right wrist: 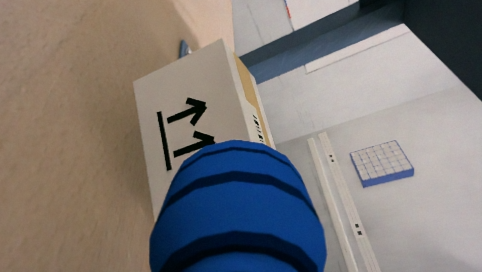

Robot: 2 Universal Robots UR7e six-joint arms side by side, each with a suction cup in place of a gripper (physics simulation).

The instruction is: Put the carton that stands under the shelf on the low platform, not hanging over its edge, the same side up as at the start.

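Places are measured from the left arm's base along level axes (x right, y ahead, z up), in metres.
Pixels of known places: right hand, tool point: (238,198).
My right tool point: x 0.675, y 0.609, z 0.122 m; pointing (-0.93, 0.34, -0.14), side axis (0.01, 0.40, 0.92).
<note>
Behind a point stands the place of what it marks.
The carton (185,90) @(x 0.532, y 0.649, z 0.055 m) shows left of the middle in the right wrist view. It has a pale face with two black arrows and a bar, and a side with tan tape and a label. The arrows point to the image's right, away from the brown table surface, where it stands. My right gripper, a blue ribbed suction cup (234,145), covers the carton's lower part in the view. It appears open and apart from the carton, though the cup hides any contact spot. The low platform does not show in this view. My left gripper is not in view.
The brown table surface (65,125) @(x 0.591, y 0.603, z 0.000 m) fills the left side. A slate-blue post (320,42) @(x 0.367, y 0.763, z 0.198 m) runs toward a dark part (450,45) @(x 0.467, y 0.770, z 0.311 m) at the upper right, which seems to be the shelf. A small grey-blue thing (184,48) @(x 0.352, y 0.684, z 0.005 m) lies beyond the carton. A blue-edged gridded block (382,162) shows at the right.
</note>
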